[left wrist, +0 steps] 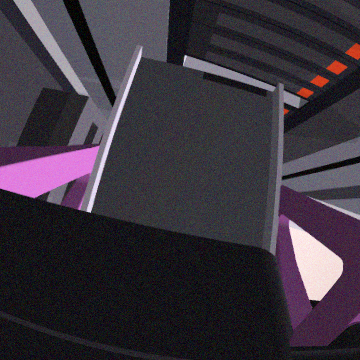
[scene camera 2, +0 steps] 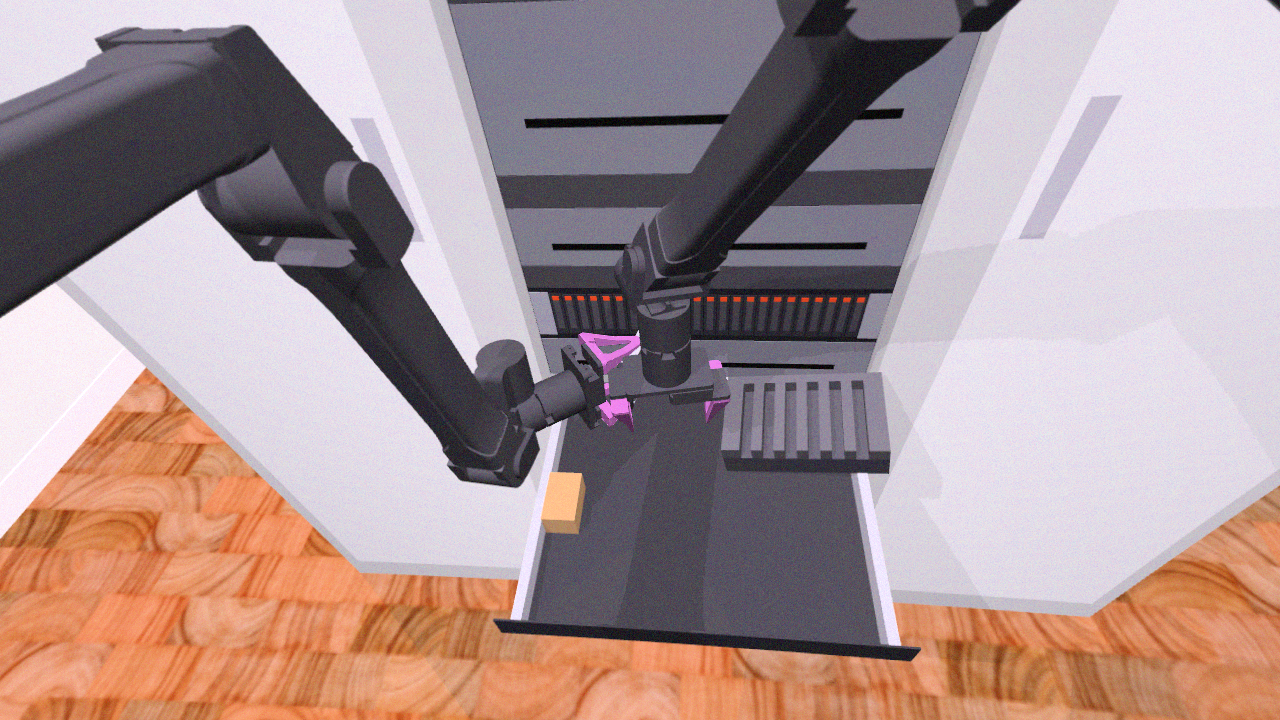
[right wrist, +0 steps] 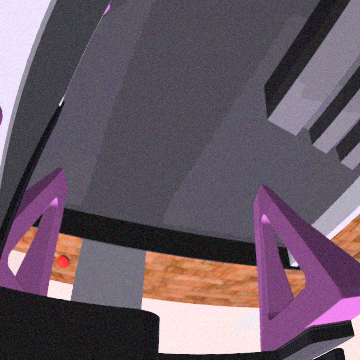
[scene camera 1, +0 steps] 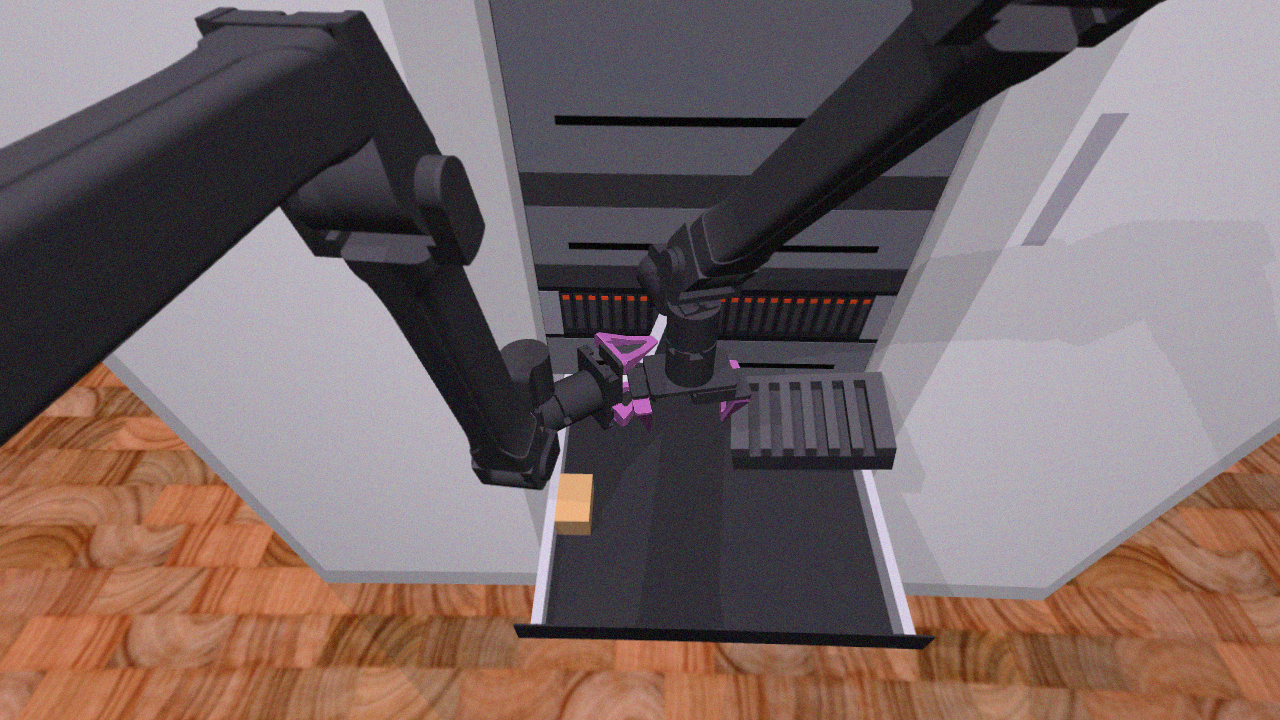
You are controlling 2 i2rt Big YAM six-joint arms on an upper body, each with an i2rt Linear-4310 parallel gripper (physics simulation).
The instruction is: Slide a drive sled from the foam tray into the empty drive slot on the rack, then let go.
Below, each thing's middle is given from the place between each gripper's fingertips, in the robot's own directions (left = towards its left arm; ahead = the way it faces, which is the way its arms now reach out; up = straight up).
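Labels:
The drive sled point(left wrist: 185, 150) is right at my left hand. Counted from that same left hand, the tan block point(scene camera 2: 563, 503) is 13 cm below, 10 cm to the left and 15 cm behind, while the foam tray point(scene camera 2: 825, 423) is 11 cm below, 23 cm to the right and 2 cm behind.
As for my right gripper, I see it 30 mm below the drive sled, 40 mm to the right of it and 80 mm short of it. From my right hand I find the foam tray 80 mm below, 180 mm to the right and 60 mm ahead, and the tan block 110 mm below, 150 mm to the left and 60 mm behind.

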